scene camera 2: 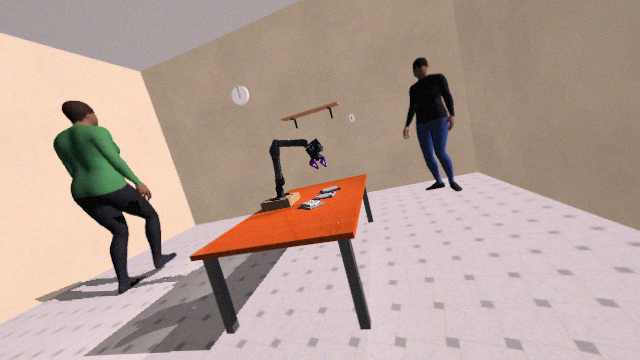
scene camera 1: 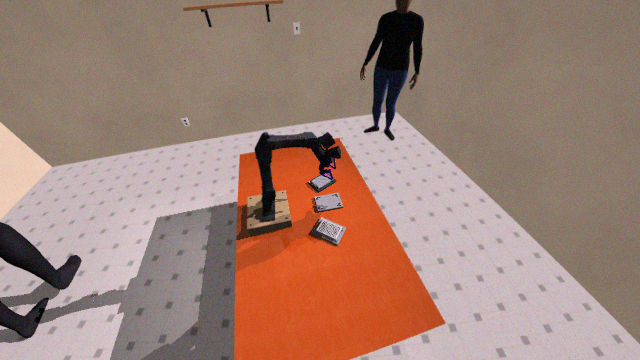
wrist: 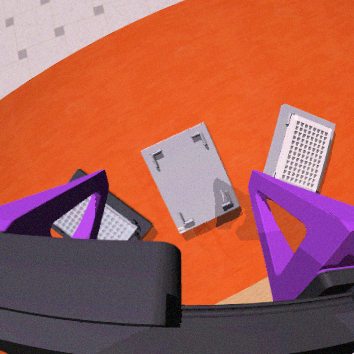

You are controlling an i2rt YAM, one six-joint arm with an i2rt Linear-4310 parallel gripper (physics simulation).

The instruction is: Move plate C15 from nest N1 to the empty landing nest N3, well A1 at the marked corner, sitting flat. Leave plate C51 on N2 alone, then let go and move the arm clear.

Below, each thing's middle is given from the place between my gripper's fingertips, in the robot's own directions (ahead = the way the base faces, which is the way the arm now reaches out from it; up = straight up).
The translucent well plate (wrist: 113,225) lies 21 cm below my hand, 17 cm to the left of it and 4 cm behind it.
